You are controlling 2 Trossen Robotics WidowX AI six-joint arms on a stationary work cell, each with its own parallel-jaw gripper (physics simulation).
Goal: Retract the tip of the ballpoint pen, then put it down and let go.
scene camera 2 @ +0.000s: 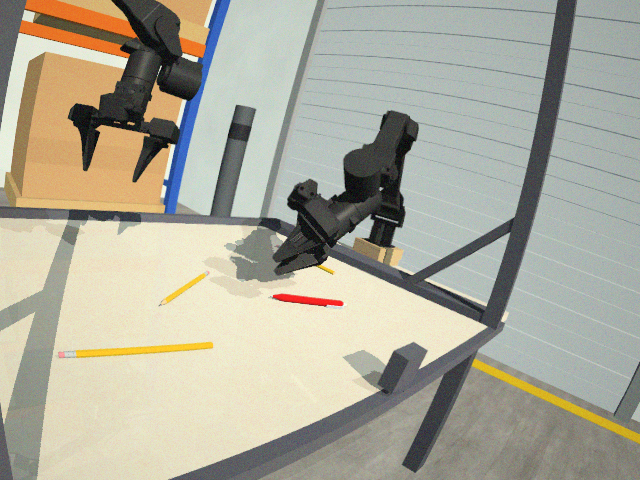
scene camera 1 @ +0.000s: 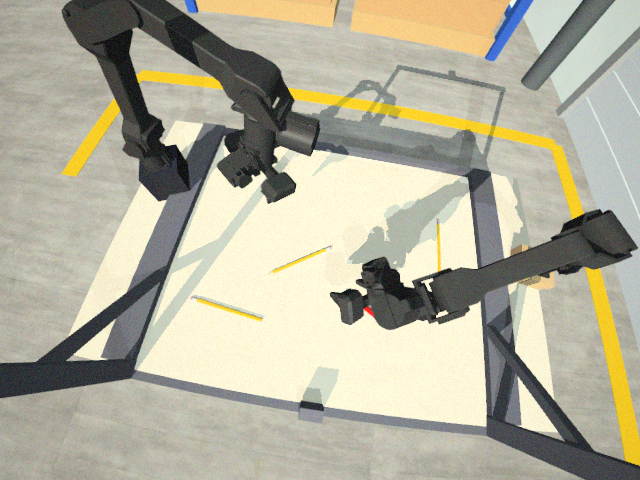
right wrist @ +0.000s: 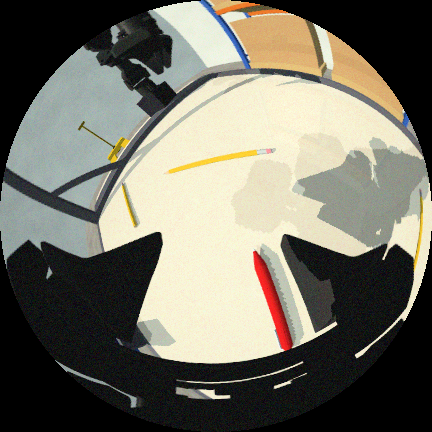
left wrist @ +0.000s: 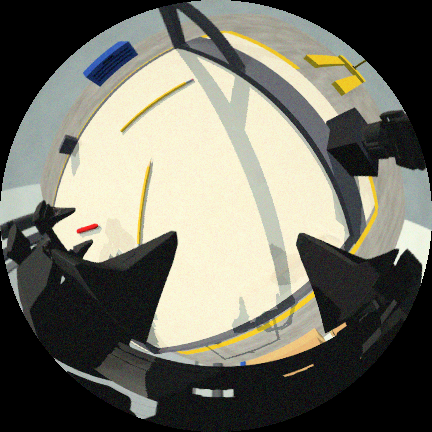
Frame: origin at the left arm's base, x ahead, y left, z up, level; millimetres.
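Seen in the pictures: left gripper, fingertip midpoint: (scene camera 2: 108,176) (scene camera 1: 258,189) (right wrist: 165,69) (left wrist: 240,238); right gripper, fingertip midpoint: (scene camera 2: 274,267) (scene camera 1: 343,287) (right wrist: 224,240) (left wrist: 83,225); left arm's base, link origin: (scene camera 1: 157,161) (right wrist: 149,91) (left wrist: 368,140); right arm's base, link origin: (scene camera 2: 379,243).
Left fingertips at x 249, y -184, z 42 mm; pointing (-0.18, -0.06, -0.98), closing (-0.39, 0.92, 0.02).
Observation:
Pixels of each thing's top centre, then the offset from my left fingertips to it.
- red ballpoint pen, top centre: (right wrist: 273,310) (scene camera 2: 310,296) (scene camera 1: 366,307) (left wrist: 83,228) 192 mm ahead, 312 mm right, 134 mm down
- yellow pencil, top centre: (right wrist: 204,159) (scene camera 2: 186,284) (left wrist: 139,207) (scene camera 1: 299,260) 63 mm ahead, 147 mm right, 139 mm down
- second pencil, top centre: (scene camera 2: 140,347) (left wrist: 153,100) (right wrist: 125,199) (scene camera 1: 225,308) 146 mm back, 224 mm right, 141 mm down
- third pencil, top centre: (scene camera 1: 439,247) 459 mm ahead, 209 mm right, 141 mm down
- dark block, top centre: (scene camera 2: 410,349) (right wrist: 117,339) (scene camera 1: 311,414) (left wrist: 61,143) 0 mm ahead, 491 mm right, 91 mm down
The red ballpoint pen (scene camera 1: 369,311) (scene camera 2: 307,299) (left wrist: 87,228) (right wrist: 272,300) lies flat on the table. In scene camera 2 its small grey point faces left and a pale clip shows near its other end. The right arm hides most of it in scene camera 1. My right gripper (scene camera 1: 346,288) (scene camera 2: 276,265) (right wrist: 224,240) is open and empty, above the table near the pen's point end. In the right wrist view the pen appears between the fingers, nearer the picture's right finger. My left gripper (scene camera 1: 255,184) (scene camera 2: 110,175) (left wrist: 240,238) is open and empty, high above the table's far left part.
One yellow pencil (scene camera 1: 301,259) (scene camera 2: 184,288) (left wrist: 144,202) (right wrist: 215,161) lies left of the pen. A second pencil (scene camera 1: 227,308) (scene camera 2: 136,350) lies at the front left, a third pencil (scene camera 1: 438,242) at the right. A dark block (scene camera 1: 311,411) (scene camera 2: 403,367) stands at the table's front edge.

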